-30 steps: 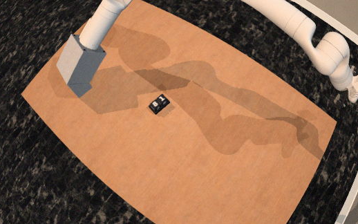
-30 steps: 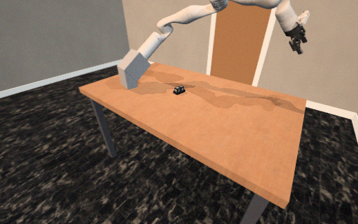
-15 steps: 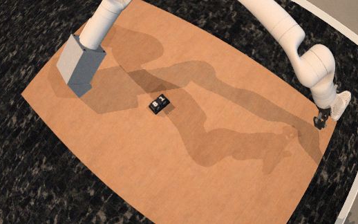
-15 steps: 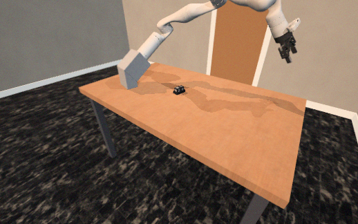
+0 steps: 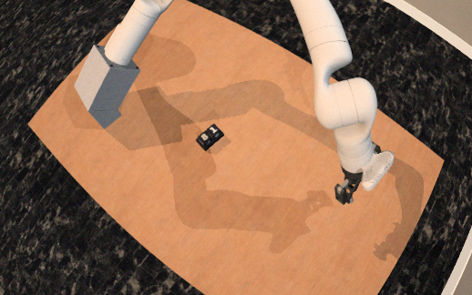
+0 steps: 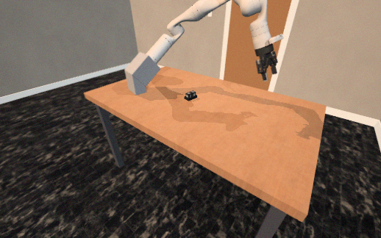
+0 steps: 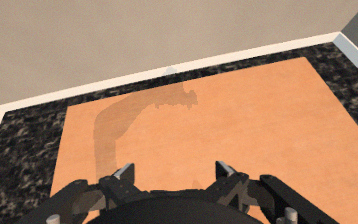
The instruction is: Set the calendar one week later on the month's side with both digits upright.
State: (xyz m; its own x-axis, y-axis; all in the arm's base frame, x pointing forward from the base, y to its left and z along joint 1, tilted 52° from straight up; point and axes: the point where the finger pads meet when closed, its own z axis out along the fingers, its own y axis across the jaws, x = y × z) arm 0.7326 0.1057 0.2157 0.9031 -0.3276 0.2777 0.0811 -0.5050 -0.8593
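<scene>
Right now the black calendar tray is 40 cm behind my hand, 15 cm to the right of it and 21 cm below it.
</scene>
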